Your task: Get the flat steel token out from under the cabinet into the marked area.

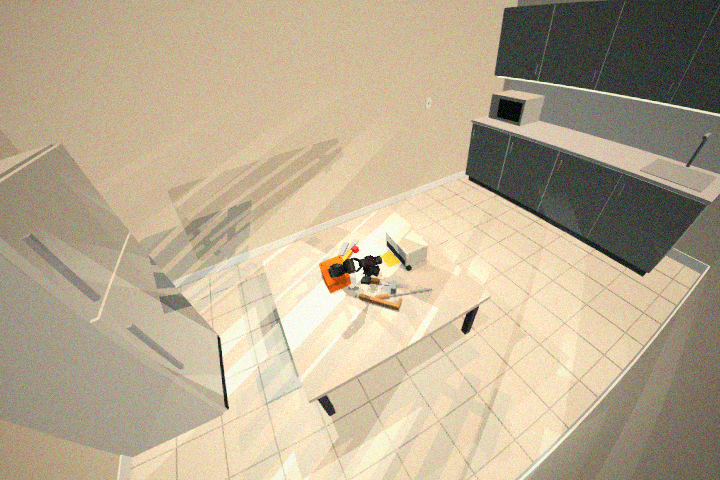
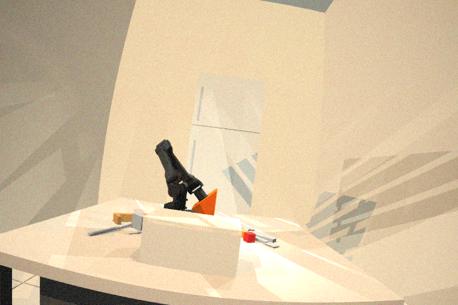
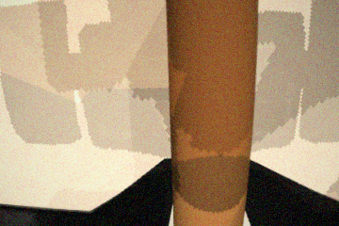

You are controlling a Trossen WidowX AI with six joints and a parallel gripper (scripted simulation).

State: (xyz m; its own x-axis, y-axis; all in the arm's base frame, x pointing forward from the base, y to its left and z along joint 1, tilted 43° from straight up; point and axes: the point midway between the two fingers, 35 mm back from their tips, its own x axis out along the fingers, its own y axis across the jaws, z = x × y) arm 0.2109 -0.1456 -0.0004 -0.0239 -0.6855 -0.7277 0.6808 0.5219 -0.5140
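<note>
Right now my gripper tip is 350 mm to the right of the red cube, 70 mm short of it and 10 mm below it. From my gripper tip the other things lie so: yellow-orange block: 290 mm to the left, 60 mm behind; then grey bar: 410 mm to the left, 10 mm behind; then small grey block: 160 mm to the right, 100 mm ahead, 20 mm above.
</note>
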